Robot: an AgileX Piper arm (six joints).
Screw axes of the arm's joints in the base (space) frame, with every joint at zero. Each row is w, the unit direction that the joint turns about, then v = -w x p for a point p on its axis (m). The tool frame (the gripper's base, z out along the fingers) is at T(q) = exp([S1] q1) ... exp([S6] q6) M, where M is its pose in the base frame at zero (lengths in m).
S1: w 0 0 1 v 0 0 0
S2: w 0 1 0 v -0.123 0 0
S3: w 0 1 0 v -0.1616 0 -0.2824
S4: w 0.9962 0 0.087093 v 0 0.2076 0
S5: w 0 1 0 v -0.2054 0 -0.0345
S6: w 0.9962 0 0.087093 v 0 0.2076 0
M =
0.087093 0 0.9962 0.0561
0 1 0 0
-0.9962 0 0.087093 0.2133
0 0 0 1
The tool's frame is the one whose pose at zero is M.
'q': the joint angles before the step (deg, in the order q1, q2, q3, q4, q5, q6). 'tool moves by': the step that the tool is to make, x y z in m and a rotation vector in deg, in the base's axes. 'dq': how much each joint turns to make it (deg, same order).
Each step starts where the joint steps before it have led.
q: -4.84 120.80 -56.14 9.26 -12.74 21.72
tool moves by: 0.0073 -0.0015 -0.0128 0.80 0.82 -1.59
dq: 0.00 3.03 -2.20 2.47 0.02 -0.76
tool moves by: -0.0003 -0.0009 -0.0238 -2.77 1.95 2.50
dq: -0.01 4.05 -0.54 0.57 -2.06 -4.27
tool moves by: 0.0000 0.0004 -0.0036 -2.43 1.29 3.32
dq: 0.01 0.59 -0.31 -0.26 0.61 -3.95
